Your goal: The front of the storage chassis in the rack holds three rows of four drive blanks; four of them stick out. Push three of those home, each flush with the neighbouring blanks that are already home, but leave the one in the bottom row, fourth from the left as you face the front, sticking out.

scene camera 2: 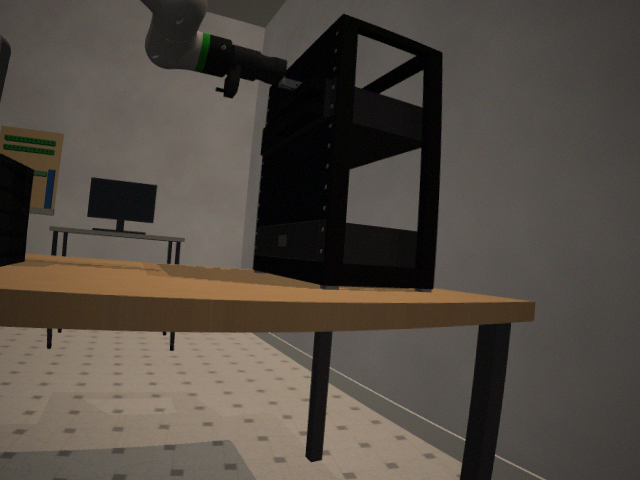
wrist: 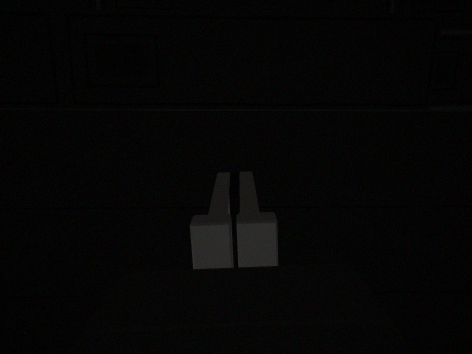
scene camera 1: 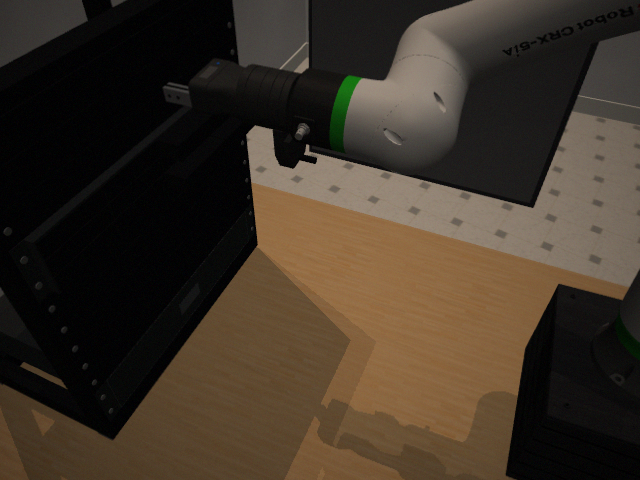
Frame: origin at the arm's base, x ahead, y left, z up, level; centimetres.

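Seen in the pictures: gripper, fingertip midpoint: [wrist: 235,194] [scene camera 1: 167,91].
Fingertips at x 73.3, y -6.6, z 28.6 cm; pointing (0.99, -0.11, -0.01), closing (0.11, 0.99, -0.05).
Note:
Pixels of each thing's top centre, then the offset from my fingertips to it.
- wide drive blank, middle of its top: [wrist: 243,104] [scene camera 1: 165,116] [scene camera 2: 305,104] dx +1.1, dy +0.2, dz -4.1 cm
- lower panel, middle of its top: [scene camera 1: 183,282] [scene camera 2: 285,223] dx +1.5, dy +5.7, dz -35.0 cm
The storage chassis [scene camera 2: 387,113] sits in the upper part of the black rack [scene camera 1: 80,356] [scene camera 2: 337,206]. Its front is very dark. In the wrist view, a wide drive blank [wrist: 275,65] with a square outline at its left lies above the fingers, with parts of neighbouring blanks at both sides. Dark shapes stand out of the front below the gripper in scene camera 1; their row and column cannot be told. My gripper [scene camera 1: 165,94] [scene camera 2: 298,84] [wrist: 235,194] is shut and empty, its fingers pointing at the rack's front. Contact with a blank cannot be told. The bottom-row fourth blank cannot be made out.
A lower panel [scene camera 1: 227,263] [scene camera 2: 305,240] fills the rack's bottom. The rack stands on the wooden table [scene camera 1: 310,232] [scene camera 2: 206,310]. The black robot pedestal [scene camera 1: 589,356] stands opposite the rack front. A wall [scene camera 2: 516,180] rises behind the rack.

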